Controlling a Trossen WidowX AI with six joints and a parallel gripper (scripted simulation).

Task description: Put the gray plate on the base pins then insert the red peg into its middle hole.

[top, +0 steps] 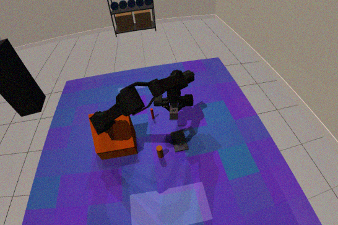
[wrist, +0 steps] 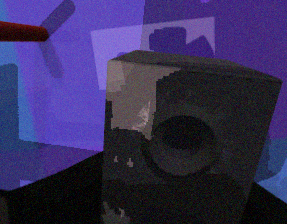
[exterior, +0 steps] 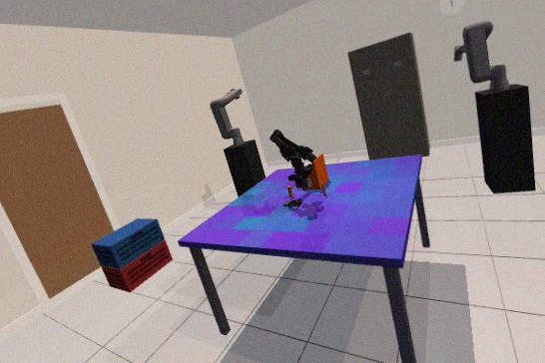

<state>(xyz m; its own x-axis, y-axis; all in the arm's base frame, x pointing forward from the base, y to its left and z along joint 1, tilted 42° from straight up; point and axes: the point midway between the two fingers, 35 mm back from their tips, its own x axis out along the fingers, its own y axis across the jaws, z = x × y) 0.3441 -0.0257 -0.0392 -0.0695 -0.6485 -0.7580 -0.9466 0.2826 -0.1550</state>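
Right now the dark gray base is 10 mm behind my gripper tip, 110 mm to the right of it and 110 mm below it. The rest, counted from my gripper tip: orange cylinder 120 mm behind, 160 mm to the right, 80 mm below; then gray plate 30 mm above; then red peg 100 mm behind, 80 mm to the left, 80 mm below.
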